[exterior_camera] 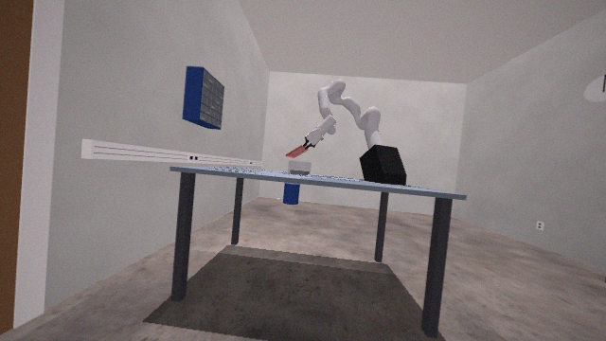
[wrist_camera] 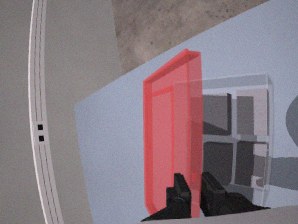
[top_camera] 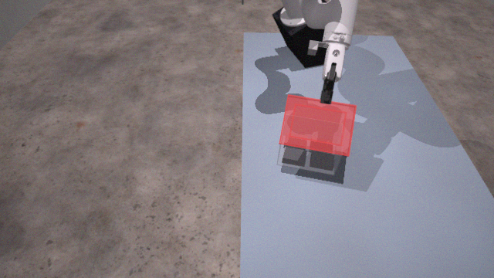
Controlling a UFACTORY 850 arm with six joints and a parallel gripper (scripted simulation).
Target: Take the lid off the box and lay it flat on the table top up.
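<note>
Right now my hand is 60 mm short of the red translucent lid, 50 mm above it and 40 mm to the left of it. From my hand the other things lie so: grey box: 180 mm below, 30 mm to the right, 30 mm ahead.
</note>
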